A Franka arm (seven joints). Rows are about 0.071 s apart.
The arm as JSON. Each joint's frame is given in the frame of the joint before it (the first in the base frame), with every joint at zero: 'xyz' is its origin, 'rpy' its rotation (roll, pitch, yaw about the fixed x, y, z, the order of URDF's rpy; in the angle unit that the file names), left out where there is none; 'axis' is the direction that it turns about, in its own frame. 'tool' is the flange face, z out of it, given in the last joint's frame.
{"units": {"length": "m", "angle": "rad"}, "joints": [
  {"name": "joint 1", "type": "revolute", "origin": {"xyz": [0.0, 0.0, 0.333]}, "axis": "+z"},
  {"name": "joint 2", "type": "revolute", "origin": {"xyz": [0.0, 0.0, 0.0], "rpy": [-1.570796, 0.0, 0.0]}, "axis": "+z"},
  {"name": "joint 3", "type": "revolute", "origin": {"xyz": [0.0, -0.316, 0.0], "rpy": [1.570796, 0.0, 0.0]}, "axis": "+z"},
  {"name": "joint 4", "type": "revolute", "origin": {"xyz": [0.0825, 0.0, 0.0], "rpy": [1.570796, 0.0, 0.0]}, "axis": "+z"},
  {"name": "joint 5", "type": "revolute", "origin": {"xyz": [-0.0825, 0.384, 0.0], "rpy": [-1.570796, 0.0, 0.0]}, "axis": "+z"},
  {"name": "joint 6", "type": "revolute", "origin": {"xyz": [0.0, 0.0, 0.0], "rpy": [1.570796, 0.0, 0.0]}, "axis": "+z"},
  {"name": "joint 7", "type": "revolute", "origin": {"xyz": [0.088, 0.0, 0.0], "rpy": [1.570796, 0.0, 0.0]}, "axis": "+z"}
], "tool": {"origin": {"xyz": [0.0, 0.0, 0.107]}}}
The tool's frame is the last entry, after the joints.
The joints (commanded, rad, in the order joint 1, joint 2, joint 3, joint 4, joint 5, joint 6, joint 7), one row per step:
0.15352 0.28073 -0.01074 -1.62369 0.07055 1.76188 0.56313
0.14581 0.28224 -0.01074 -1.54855 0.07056 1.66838 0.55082
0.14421 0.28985 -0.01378 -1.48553 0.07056 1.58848 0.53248
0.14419 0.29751 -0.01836 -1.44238 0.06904 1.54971 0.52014
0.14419 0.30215 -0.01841 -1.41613 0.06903 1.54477 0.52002
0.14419 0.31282 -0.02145 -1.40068 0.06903 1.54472 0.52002
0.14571 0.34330 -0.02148 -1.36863 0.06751 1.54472 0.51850
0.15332 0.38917 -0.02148 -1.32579 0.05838 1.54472 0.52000
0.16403 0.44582 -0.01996 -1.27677 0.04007 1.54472 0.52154
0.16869 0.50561 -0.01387 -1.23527 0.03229 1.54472 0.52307
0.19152 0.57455 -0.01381 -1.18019 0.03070 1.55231 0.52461
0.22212 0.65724 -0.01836 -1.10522 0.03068 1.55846 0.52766
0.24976 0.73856 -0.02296 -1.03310 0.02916 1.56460 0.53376
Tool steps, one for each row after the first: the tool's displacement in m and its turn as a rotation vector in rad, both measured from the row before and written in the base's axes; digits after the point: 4 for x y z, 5 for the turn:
0.0011 -0.0040 0.0272 0.00113 0.01918 0.01068
-0.0001 -0.0021 0.0188 0.00043 0.02333 0.01893
0.0017 -0.0022 0.0124 -0.00043 0.00234 0.01065
0.0028 0.0004 0.0088 0.00208 -0.01656 0.00052
0.0036 -0.0012 0.0003 -0.00052 -0.00485 -0.00280
0.0082 0.0020 -0.0048 -0.00166 -0.00189 0.00342
0.0112 0.0058 -0.0102 -0.01053 0.00177 0.00776
0.0126 0.0081 -0.0151 -0.01972 0.00502 0.01369
0.0116 0.0077 -0.0215 -0.00878 0.01725 0.01014
0.0122 0.0182 -0.0219 -0.00372 0.00577 0.02186
0.0130 0.0226 -0.0238 -0.00461 0.00073 0.02447
0.0107 0.0208 -0.0254 -0.00752 0.00151 0.01930

